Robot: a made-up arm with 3 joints.
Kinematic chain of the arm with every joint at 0, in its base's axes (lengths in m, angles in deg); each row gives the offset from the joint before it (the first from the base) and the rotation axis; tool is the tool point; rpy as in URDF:
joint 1: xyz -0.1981 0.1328 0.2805 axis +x
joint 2: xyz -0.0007 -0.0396 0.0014 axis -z
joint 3: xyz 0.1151 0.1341 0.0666 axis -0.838 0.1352 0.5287
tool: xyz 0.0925 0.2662 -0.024 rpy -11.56 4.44 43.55
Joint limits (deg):
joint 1: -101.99..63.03
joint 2: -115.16..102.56
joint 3: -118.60..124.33
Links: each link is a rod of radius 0.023 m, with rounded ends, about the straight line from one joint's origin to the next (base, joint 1, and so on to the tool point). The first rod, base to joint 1, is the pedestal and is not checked.
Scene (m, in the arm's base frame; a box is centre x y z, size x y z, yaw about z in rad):
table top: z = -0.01
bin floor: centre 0.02 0.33 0 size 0.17 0.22 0.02 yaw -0.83
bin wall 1: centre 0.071 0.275 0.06 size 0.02 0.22 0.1 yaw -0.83
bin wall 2: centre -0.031 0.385 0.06 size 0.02 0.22 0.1 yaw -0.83
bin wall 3: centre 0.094 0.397 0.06 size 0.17 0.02 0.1 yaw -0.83
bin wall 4: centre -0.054 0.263 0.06 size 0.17 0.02 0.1 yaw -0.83
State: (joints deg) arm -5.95 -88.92 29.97
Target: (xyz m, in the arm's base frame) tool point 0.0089 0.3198 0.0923
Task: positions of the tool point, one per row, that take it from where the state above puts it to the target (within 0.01 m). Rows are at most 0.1 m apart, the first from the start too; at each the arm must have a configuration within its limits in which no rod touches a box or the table.
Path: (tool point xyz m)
1: -0.5225 0.3032 0.1844
2: -0.4551 0.3695 0.1823
3: -0.3771 0.4166 0.1874
4: -0.2944 0.4425 0.1956
5: -0.2128 0.4473 0.2032
6: -0.1376 0.4332 0.2068
7: -0.0735 0.4039 0.2041
8: -0.0239 0.3644 0.1937
9: 0.0089 0.3198 0.1758
10: 0.0142 0.3218 0.1536
11: 0.0142 0.3229 0.1260
12: 0.0089 0.3198 0.0923

